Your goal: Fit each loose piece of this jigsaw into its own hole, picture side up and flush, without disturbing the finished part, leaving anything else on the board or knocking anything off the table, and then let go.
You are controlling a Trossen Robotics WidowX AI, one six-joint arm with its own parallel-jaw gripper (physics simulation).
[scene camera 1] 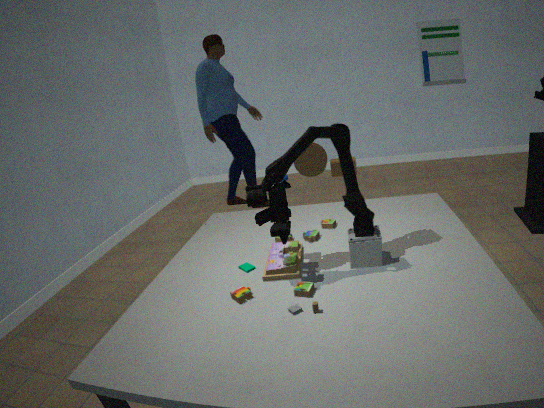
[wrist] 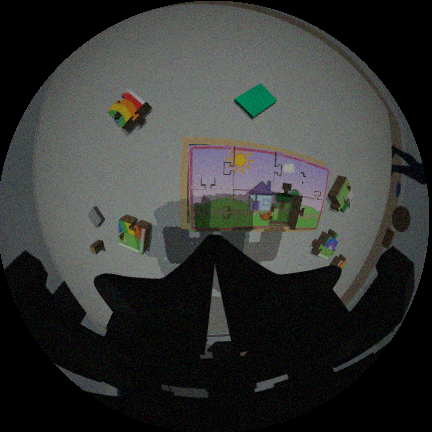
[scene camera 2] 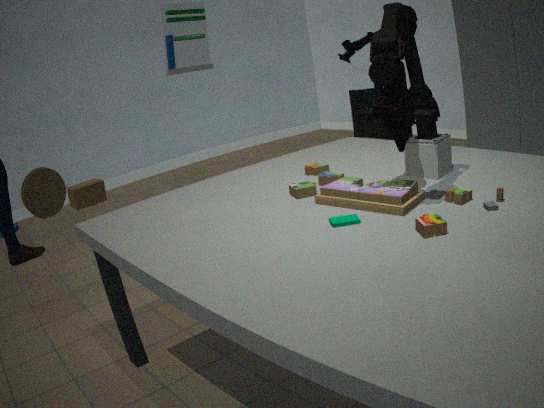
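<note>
The jigsaw board (scene camera 1: 278, 277) (scene camera 2: 359, 204) (wrist: 184, 181) lies mid-table with a purple sky, sun and house picture. One tree piece (wrist: 289, 206) (scene camera 1: 293, 247) sits on the board near its right end and looks raised, with its brown sides showing. Loose pieces lie around it: a rainbow piece (scene camera 1: 241, 293) (scene camera 2: 431, 225) (wrist: 128, 111), a second piece (scene camera 1: 303, 288) (scene camera 2: 458, 195) (wrist: 135, 229), and others (scene camera 1: 311, 235) (scene camera 1: 329, 223) (scene camera 2: 302, 189) (wrist: 340, 193) (wrist: 325, 243). My gripper (scene camera 1: 284, 239) (scene camera 2: 401, 147) (wrist: 213, 239) is shut and empty, above the board's near edge.
A green tile (scene camera 1: 246, 267) (scene camera 2: 344, 220) (wrist: 255, 99), a small grey block (scene camera 1: 295, 309) (wrist: 96, 216) and a small brown block (scene camera 1: 316, 308) (wrist: 97, 246) lie on the table. The arm's grey base (scene camera 1: 365, 248) stands right of the board. A person (scene camera 1: 223, 113) walks behind the table.
</note>
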